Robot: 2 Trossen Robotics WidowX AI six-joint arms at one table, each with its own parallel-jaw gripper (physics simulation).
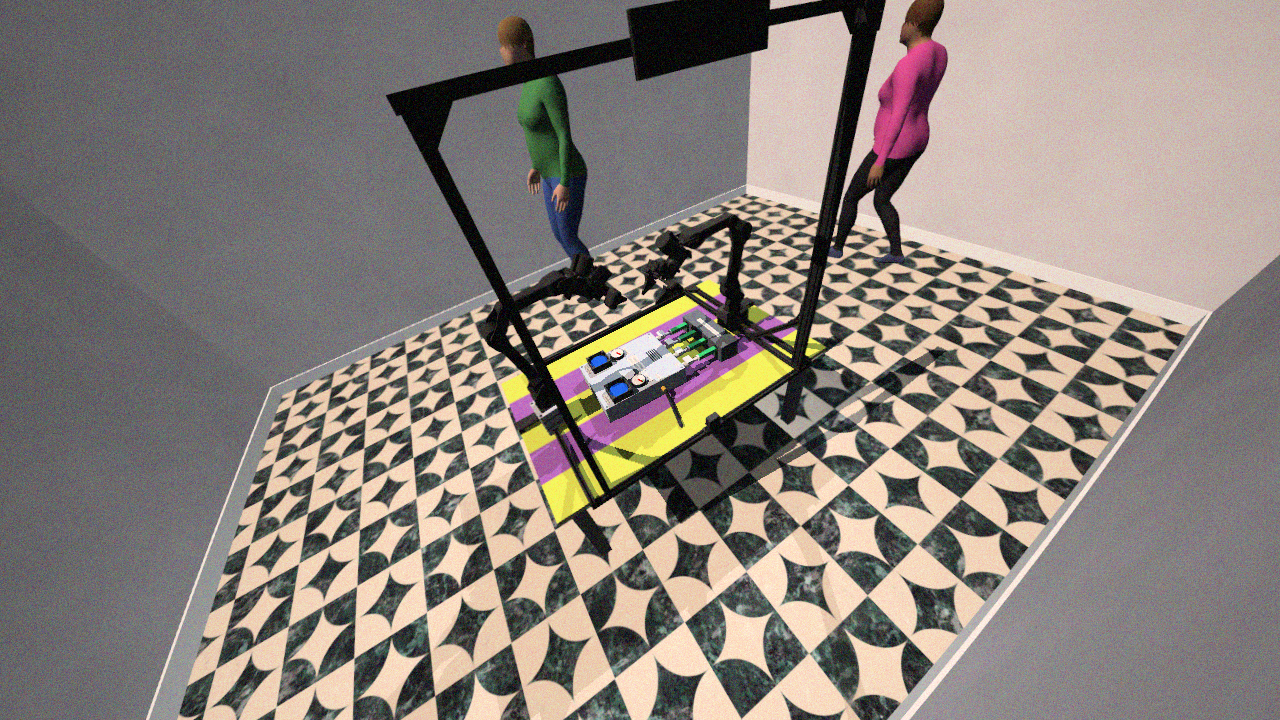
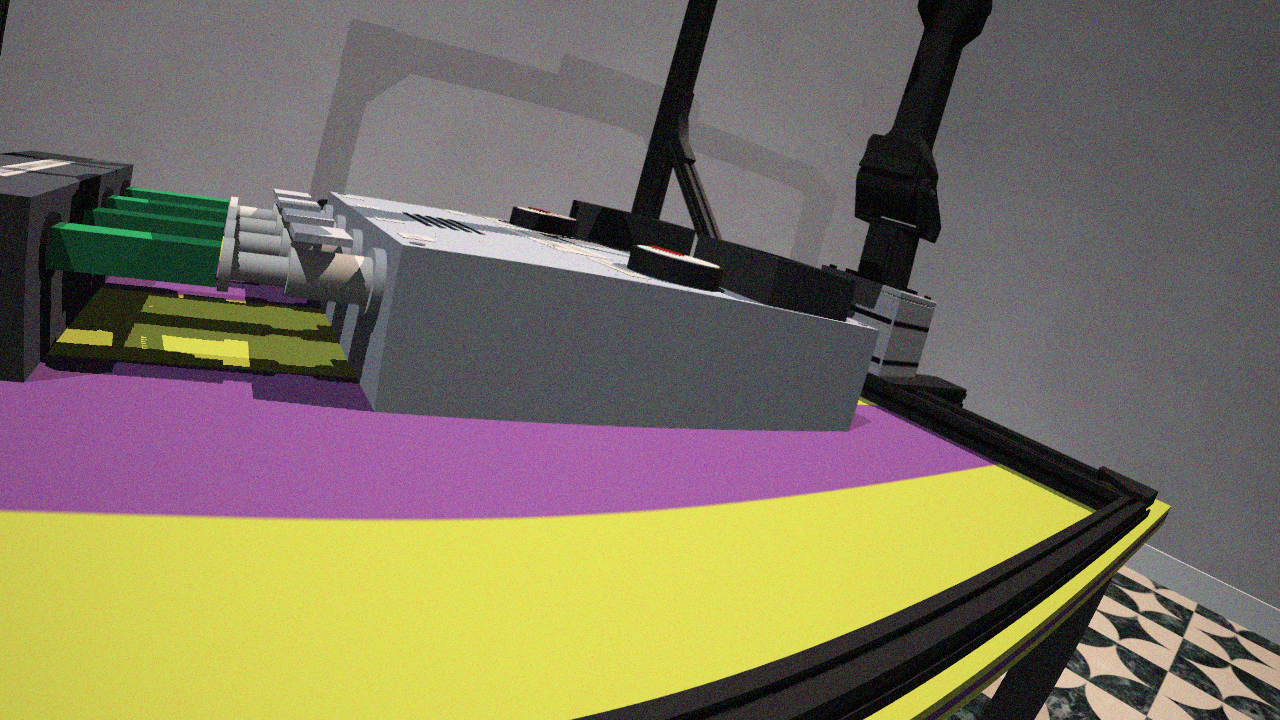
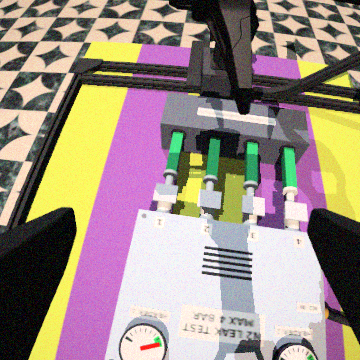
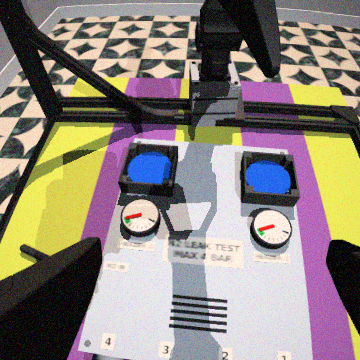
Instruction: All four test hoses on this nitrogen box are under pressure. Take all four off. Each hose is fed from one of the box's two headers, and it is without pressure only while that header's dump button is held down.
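Where they show: left gripper, fingertip midpoint: (image 3: 194, 219) (image 4: 357, 76); right gripper, fingertip midpoint: (image 1: 649, 299) (image 3: 315, 120) (image 4: 215, 250); left arm's base, origin of the base link: (image 1: 545, 403) (image 2: 881, 283) (image 4: 213, 72); right arm's base, origin of the base link: (image 1: 732, 308).
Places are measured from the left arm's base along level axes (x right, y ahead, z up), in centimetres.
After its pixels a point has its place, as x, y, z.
The nitrogen box (image 1: 657, 365) {12.7, 43.6, -3.2} (image 2: 617, 358) {-7.9, 41.9, -7.3} (image 3: 165, 270) {-1.7, 45.3, -3.1} (image 4: 260, 300) {-1.1, 45.4, -3.2} lies flat on the table. Green hose 1 (image 3: 175, 152) {-0.4, 66.3, -4.7}, hose 2 (image 3: 213, 157) {6.4, 65.3, -4.7}, hose 3 (image 3: 251, 162) {13.1, 64.4, -4.7} and hose 4 (image 3: 289, 167) {20.0, 63.4, -4.7} are joined by pale connectors to its numbered ports. Two blue dump buttons (image 4: 150, 168) {13.0, 24.5, -1.5} (image 4: 268, 177) {-5.7, 27.3, -1.6} sit in black guards at the far end. The needles of both gauges (image 4: 140, 217) {14.3, 33.3, -1.7} (image 4: 271, 228) {-4.2, 36.1, -1.7} point near the green marks. My left gripper (image 3: 194, 219) {0.0, 41.2, 26.2} is open, above the box, facing the hoses. My right gripper (image 4: 215, 250) {7.6, 48.4, 23.8} is open, above the box, facing the buttons. Neither touches anything.
A dark grey block (image 2: 17, 277) {-3.3, 72.3, -6.5} (image 3: 180, 112) {0.5, 74.6, -3.2} stands at the hoses' other ends. A black handle-like part (image 1: 673, 407) {28.8, 37.1, -9.8} sticks out beside the box. Black frame posts (image 1: 832, 179) {47.2, 84.3, 58.8} rise at the table's edges. Two people (image 1: 547, 125) (image 1: 913, 98) stand behind the table.
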